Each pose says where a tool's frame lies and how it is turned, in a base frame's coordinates. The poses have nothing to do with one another.
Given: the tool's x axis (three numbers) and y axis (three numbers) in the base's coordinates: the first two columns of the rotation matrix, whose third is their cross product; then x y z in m.
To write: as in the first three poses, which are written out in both.
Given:
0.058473 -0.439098 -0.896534 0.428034 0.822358 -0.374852 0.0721 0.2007 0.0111
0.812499 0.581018 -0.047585 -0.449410 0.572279 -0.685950 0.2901 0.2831 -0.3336
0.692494 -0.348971 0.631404 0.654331 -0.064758 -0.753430 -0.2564 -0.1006 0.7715
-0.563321 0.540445 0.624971 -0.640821 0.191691 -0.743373 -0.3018 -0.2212 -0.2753
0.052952 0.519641 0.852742 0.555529 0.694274 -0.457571 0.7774 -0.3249 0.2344
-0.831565 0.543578 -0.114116 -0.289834 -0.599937 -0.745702 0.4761 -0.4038 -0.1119
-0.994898 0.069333 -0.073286 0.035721 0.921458 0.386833 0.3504 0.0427 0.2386
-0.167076 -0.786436 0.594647 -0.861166 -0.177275 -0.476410 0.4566 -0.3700 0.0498
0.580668 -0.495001 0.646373 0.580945 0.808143 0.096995 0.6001 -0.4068 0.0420
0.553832 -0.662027 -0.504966 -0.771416 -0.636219 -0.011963 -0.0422 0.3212 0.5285
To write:
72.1 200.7 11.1 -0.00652 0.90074 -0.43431 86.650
290.1 283.1 -333.6 -0.76042 -0.19465 0.61957 56.259
-256.4 -100.6 771.5 -0.84795 -0.16453 -0.50390 95.416
-301.8 -221.2 -275.3 0.04605 -0.69574 0.71682 124.516
777.4 -324.9 234.4 -0.49374 -0.86941 -0.01854 104.616
476.1 -403.8 -111.9 -0.17220 -0.39034 0.90442 152.565
350.4 42.7 238.6 0.02684 0.98013 0.19653 175.094
456.6 -370.0 49.8 0.64443 -0.64045 0.41777 174.869
600.1 -406.8 42.0 -0.13553 -0.74221 -0.65632 55.053
-42.2 321.2 528.5 -0.87968 0.41301 0.23578 166.587

